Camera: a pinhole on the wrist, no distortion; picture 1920 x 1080 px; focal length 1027.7 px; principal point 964.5 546.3 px. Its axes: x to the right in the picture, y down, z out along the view. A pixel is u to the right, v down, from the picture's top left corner.
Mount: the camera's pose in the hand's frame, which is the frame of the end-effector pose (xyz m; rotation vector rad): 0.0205 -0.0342 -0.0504 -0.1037 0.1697 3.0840
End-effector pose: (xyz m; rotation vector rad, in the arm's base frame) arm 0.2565 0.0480 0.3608 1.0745 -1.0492 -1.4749
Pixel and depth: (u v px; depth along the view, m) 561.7 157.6 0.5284
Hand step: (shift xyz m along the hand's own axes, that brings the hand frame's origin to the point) 0.2039 0.2132 0.4665
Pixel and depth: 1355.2 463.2 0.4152
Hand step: -0.1616 0.0528 0.3467
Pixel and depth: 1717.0 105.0 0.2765
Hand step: -0.1925 0.1240 0.1969
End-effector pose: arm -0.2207 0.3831 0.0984 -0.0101 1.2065 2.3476
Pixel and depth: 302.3 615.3 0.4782
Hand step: 0.2951 -0.0275 0.4488
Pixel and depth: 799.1 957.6 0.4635
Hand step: 0.0550 -0.1703 0.4345
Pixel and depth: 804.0 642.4 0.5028
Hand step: 0.0639 -0.0287 0.4588
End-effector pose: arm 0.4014 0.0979 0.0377 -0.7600 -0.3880 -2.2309
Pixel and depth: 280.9 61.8 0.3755
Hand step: 0.2550 0.1715 0.3203
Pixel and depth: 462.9 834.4 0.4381
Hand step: 0.1988 -0.1175 0.4122
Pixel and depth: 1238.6 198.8 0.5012
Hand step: -0.1356 0.1961 0.4191
